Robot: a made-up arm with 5 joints.
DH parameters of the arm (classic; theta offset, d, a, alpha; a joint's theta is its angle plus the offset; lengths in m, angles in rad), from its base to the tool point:
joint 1: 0 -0.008 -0.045 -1.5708
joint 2: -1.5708 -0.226 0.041 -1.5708
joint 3: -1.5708 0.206 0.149 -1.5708
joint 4: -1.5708 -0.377 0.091 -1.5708
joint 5: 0 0.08 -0.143 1.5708
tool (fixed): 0 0.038 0 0
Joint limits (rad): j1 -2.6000..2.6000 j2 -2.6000..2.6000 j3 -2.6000..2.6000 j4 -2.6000..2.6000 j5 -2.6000..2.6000
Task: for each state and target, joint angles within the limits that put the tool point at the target. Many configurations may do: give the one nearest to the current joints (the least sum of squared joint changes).
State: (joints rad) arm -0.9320 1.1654 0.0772 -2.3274 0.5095
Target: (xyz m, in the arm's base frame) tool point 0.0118 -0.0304 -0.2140
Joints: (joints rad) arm -0.9084 0.8954 0.8627 -2.6000 0.9970
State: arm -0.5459 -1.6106 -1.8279 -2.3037 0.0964
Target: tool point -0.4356 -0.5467 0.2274
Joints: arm -0.2838 -1.9733 -2.0751 -2.2369 -0.4288
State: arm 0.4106 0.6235 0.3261 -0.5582 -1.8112
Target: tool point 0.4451 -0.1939 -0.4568
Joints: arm 0.3513 -0.0917 -0.4406 -0.7278 -2.0705
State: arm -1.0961 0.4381 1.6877 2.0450 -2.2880
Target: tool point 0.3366 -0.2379 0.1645
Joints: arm -1.1680 0.9403 1.7753 1.7917 -2.2772
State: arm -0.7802 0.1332 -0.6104 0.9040 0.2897
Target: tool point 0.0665 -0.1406 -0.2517
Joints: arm -0.5387 -0.1434 -0.1862 0.7795 0.4919
